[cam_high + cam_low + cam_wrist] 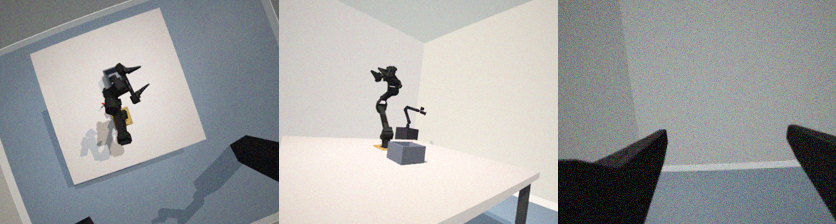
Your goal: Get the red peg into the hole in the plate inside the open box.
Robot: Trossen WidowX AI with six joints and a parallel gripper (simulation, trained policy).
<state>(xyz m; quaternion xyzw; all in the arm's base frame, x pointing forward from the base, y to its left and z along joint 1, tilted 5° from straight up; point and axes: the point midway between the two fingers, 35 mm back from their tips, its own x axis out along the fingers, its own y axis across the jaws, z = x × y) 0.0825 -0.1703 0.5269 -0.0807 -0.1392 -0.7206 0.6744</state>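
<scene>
The red peg lies 90 mm ahead of my gripper tip, 340 mm to the left of it and 490 mm below it. Round my gripper tip: grey box 230 mm ahead, 140 mm to the left, 500 mm below; pale plate 230 mm ahead, 140 mm to the left, 480 mm below.
</scene>
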